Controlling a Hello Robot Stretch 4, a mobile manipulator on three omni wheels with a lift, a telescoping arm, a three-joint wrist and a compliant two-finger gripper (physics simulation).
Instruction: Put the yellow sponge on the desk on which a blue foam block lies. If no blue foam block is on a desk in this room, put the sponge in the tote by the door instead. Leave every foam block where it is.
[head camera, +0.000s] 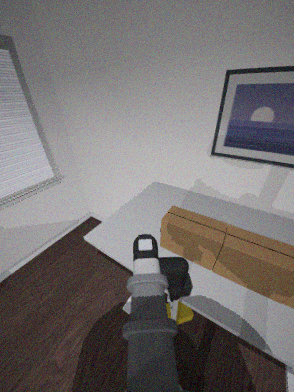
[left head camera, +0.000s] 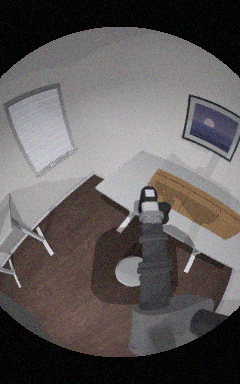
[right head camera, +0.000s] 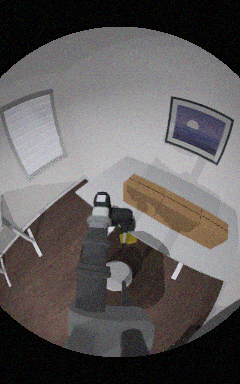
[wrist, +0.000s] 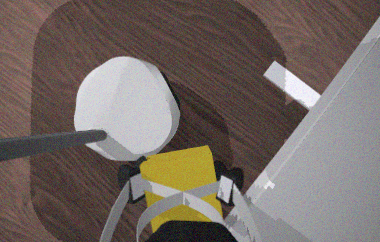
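The yellow sponge (head camera: 185, 315) (right head camera: 129, 238) (wrist: 179, 167) is held between the two fingertips of my gripper (wrist: 181, 172), which is shut on it. In the wrist view the sponge is over the floor, left of the edge of a light grey desk (head camera: 145, 210) (left head camera: 125, 175) (right head camera: 107, 176) (wrist: 330, 160). In the head camera view it shows beside the arm, near the desk's front edge. A long brown block-like divider (head camera: 200, 245) (left head camera: 202, 209) (right head camera: 165, 209) stands on this desk and hides part of the top behind it. No blue foam block and no tote show in these views.
Part of a second desk (left head camera: 7, 227) shows at the far left, with white legs. A white round disc (left head camera: 128, 271) (right head camera: 119, 276) (wrist: 125, 105) is low over the floor. A white desk leg (wrist: 292, 85) sticks out beneath the near desk. Walls with a window (left head camera: 41, 130) and picture (head camera: 260, 117) stand behind.
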